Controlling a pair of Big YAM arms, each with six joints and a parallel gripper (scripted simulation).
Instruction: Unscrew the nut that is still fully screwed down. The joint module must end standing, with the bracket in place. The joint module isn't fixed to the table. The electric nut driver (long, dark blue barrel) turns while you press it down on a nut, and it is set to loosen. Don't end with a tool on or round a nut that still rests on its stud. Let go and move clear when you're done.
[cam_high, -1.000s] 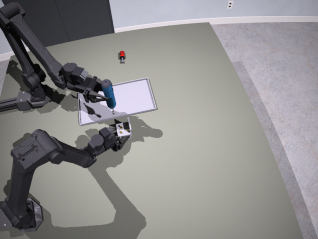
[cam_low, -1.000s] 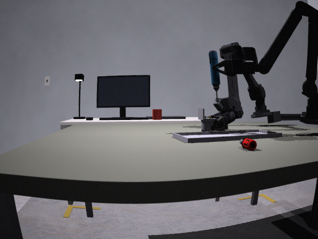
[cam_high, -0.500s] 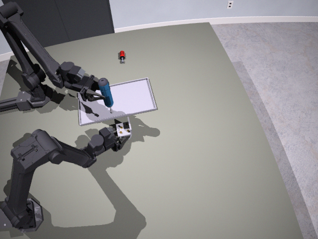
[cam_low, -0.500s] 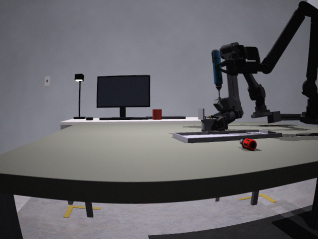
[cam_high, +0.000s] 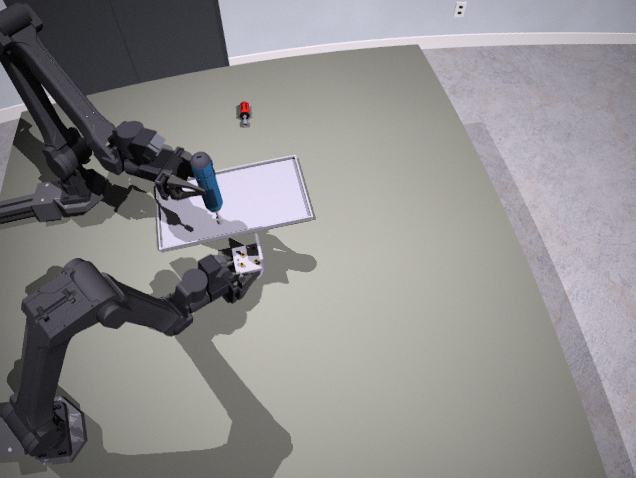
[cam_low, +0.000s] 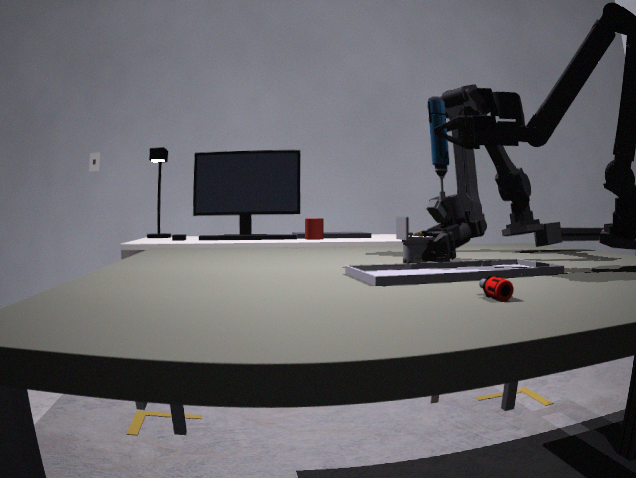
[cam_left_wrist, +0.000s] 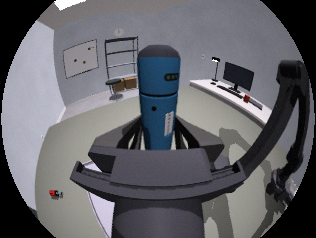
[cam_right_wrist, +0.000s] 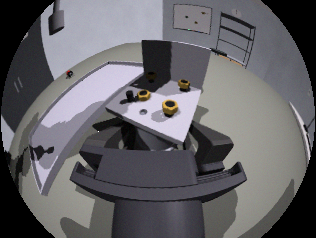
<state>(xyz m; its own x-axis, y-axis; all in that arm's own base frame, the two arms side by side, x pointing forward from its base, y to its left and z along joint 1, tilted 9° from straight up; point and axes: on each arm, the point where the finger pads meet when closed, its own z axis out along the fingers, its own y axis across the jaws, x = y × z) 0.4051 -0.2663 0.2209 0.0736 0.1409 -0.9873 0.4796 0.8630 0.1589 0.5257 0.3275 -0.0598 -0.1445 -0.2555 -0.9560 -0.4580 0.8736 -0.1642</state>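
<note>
Right now the bracket is 5 cm above my right hand. From my right hand the other things lie so: socket tip 5 cm behind, 6 cm to the left, 14 cm above; short red-handled tool 1 cm ahead, 54 cm to the left, 1 cm below; shallow white tray 5 cm behind, 21 cm to the left, 2 cm below.
</note>
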